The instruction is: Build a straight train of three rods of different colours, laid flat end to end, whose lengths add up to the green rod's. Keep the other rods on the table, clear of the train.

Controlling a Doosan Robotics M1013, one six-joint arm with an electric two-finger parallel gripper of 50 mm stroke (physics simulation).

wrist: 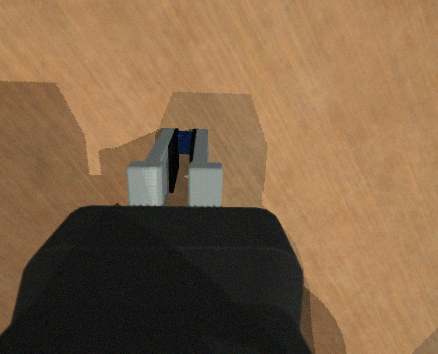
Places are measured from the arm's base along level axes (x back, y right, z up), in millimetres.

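Where they show: gripper, fingertip midpoint: [185, 148].
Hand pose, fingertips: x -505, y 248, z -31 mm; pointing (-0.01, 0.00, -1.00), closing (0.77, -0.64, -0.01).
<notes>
Each offset is from my fingertips to the top centre of the thing. "spot": to the spot under its first point. Level surfaces: height alone.
My gripper [185, 148] is shut on a small dark blue rod, pointing away from the camera between the black finger pads. The blue rod {dx +2, dy +3, dz +6 mm} [185, 142] shows in the gap near the fingertips, with a pad against its left and right sides. Parts of the rod may be hidden by the fingers. I cannot tell from this view whether it touches the table. The green rod and a laid train do not show in the wrist view.
The wood-grained table top {dz -4 mm} [340, 125] spreads around the fingers, with shadows of the arm and gripper on it. A tiny orange-brown bit {spot: dx -52, dy -2, dz -2 mm} [117, 204] shows at the upper edge of the black gripper body, left of the fingers; most of it is hidden.
</notes>
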